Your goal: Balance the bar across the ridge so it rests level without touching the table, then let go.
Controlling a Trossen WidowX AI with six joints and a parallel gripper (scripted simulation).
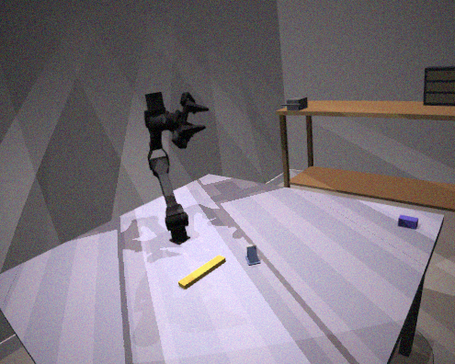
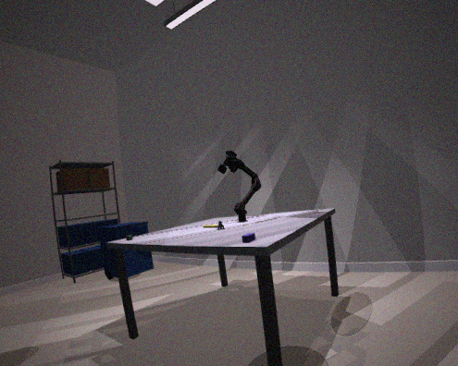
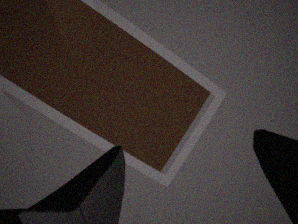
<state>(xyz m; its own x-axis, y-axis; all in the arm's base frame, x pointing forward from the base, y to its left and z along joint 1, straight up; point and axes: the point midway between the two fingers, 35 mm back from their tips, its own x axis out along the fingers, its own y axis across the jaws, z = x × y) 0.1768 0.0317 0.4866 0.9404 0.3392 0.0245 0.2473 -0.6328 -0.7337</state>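
The yellow bar is 40 mm ahead of my gripper tip, 160 mm to the right of it and 480 mm below it. From my gripper tip the other things lie so: purple block (530 mm ahead, 460 mm to the left, 470 mm below); green cube (530 mm ahead, 540 mm to the right, 470 mm below).
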